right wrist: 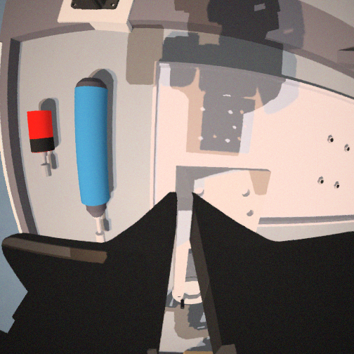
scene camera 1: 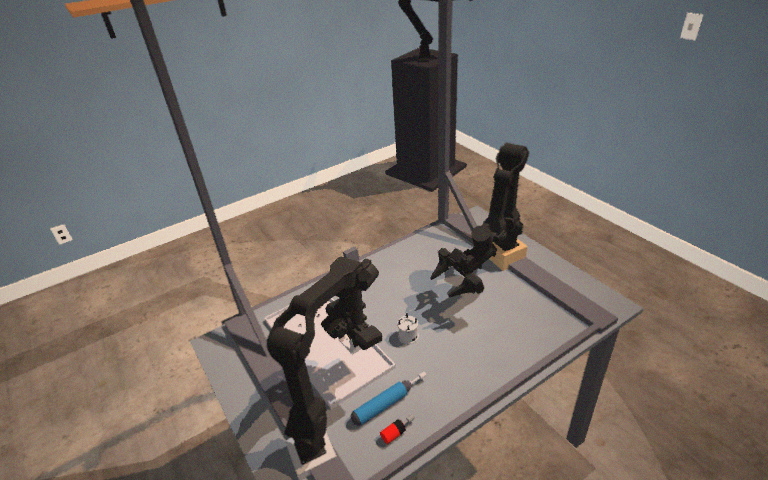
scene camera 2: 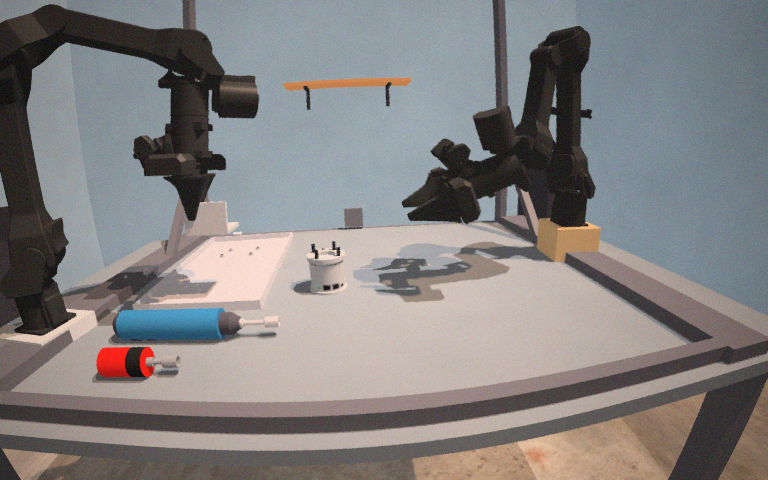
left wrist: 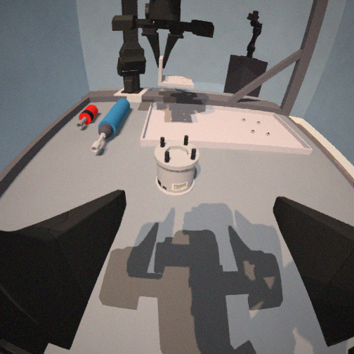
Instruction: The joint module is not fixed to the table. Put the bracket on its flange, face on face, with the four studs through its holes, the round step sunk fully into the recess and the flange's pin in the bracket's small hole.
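Frame: origin at the left arm's base, x ahead, y left, z up, level; millimetres.
Seen in the pictures: left gripper, fingertip midpoint: [scene camera 1: 439, 287] [scene camera 2: 405, 210]; right gripper, fingertip midpoint: [scene camera 1: 355, 345] [scene camera 2: 193, 220]; left arm's base, link origin: [scene camera 1: 506, 243] [scene camera 2: 568, 223]; right arm's base, link origin: [scene camera 1: 310, 448] [scene camera 2: 46, 323].
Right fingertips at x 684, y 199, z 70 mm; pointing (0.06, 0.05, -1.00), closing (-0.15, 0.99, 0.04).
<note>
Offsets run from my right fingertips to a thing's top centre. "pt": to the spot under its first point.
The joint module @(197 mm back, 60 mm right, 64 mm down) [scene camera 1: 407, 332] [scene camera 2: 327, 275] [left wrist: 175, 172], a white cylinder with four black studs on its upper flange, stands upright on the table. My right gripper [scene camera 2: 191, 217] [left wrist: 160, 67] [right wrist: 180, 198] is shut on the white L-shaped bracket [scene camera 2: 206, 219] [left wrist: 178, 81] [right wrist: 227, 187]. It grips the upright plate. The other plate lies about level, with round holes showing. The bracket hangs above the tray, apart from the module. My left gripper [scene camera 1: 442, 285] [scene camera 2: 405, 210] [left wrist: 202, 201] is open and empty, above the table on the module's right in scene camera 2. The flange's pin and the recess are not clear.
A pale tray @(33 mm ahead, 170 mm right, 122 mm down) [scene camera 2: 243, 285] [left wrist: 225, 124] [right wrist: 295, 117] with several small nuts lies beside the module. A blue driver @(pt 2 mm back, 130 mm left, 101 mm down) [scene camera 1: 380, 403] [scene camera 2: 169, 324] [left wrist: 115, 116] [right wrist: 91, 145] and a short red driver @(16 mm back, 202 mm left, 104 mm down) [scene camera 1: 390, 433] [scene camera 2: 117, 362] [left wrist: 90, 112] [right wrist: 40, 125] lie on the table.
</note>
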